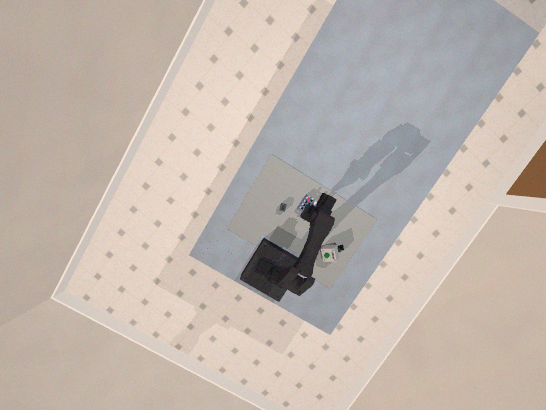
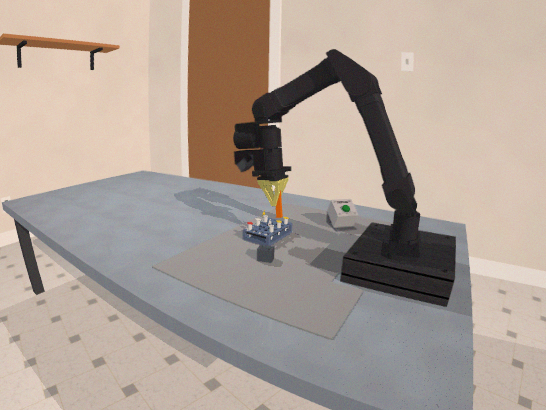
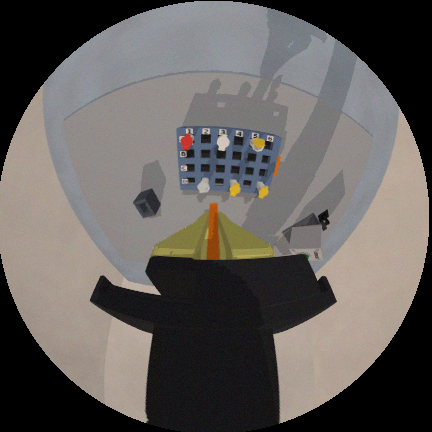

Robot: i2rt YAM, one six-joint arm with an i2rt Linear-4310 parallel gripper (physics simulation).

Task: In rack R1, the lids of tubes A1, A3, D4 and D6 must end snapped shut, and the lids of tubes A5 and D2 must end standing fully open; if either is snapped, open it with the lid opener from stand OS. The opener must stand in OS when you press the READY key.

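Frame: origin at the arm's base, x left, y ahead, z down, level; centimetres.
Seen in the pictures: gripper, fingertip midpoint: [image 2: 274,205] [image 3: 213,216]; arm's base at its link origin: [image 1: 274,271] [image 2: 403,242].
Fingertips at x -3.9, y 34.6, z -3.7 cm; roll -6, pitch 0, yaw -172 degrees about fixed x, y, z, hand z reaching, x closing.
Offsets run from my fingertips to a thing's top centre. "pt": to the spot under its first point. Level surfaces: height alone.
The blue rack R1 {dz +3.6, dx -2.6, dy +2.6 cm} [image 3: 213,174] [image 2: 260,237] [image 1: 305,203] stands on the grey mat. Row A holds a red-capped tube at A1 {dz +5.2, dx +2.1, dy +6.3 cm} [image 3: 186,142], a white one at A3 {dz +5.2, dx -1.7, dy +5.6 cm} [image 3: 222,142] and a yellow one at A5 {dz +3.6, dx -5.5, dy +5.4 cm} [image 3: 257,142]. Row D holds a white one at D2 {dz +3.6, dx +1.2, dy +0.8 cm} [image 3: 203,185] and yellow ones at D4 {dz +5.2, dx -2.6, dy -0.4 cm} [image 3: 234,188] and D6 {dz +5.2, dx -6.4, dy -1.1 cm} [image 3: 262,190]. The lids are too small to tell whether they are snapped or open. My gripper [image 3: 213,216] [image 2: 274,193] is shut on the orange lid opener {dz -4.9, dx +0.1, dy -1.0 cm} [image 3: 212,238] [image 2: 279,208]. The opener hangs upright, its tip just above the rack's row D side. The dark stand OS {dz +6.8, dx +12.1, dy -2.7 cm} [image 3: 146,203] [image 2: 265,253] [image 1: 282,206] is empty.
The grey READY key box {dz +1.7, dx -19.3, dy -15.5 cm} [image 2: 341,214] [image 3: 306,238] [image 1: 327,255] with a green button stands between the rack and the arm's black base [image 2: 399,260]. A small black object {pt dz +9.8, dx -25.0, dy -12.7 cm} [image 3: 322,219] lies beside the box. The grey mat {dz +10.0 cm} [image 2: 246,282] lies on the blue-grey table.
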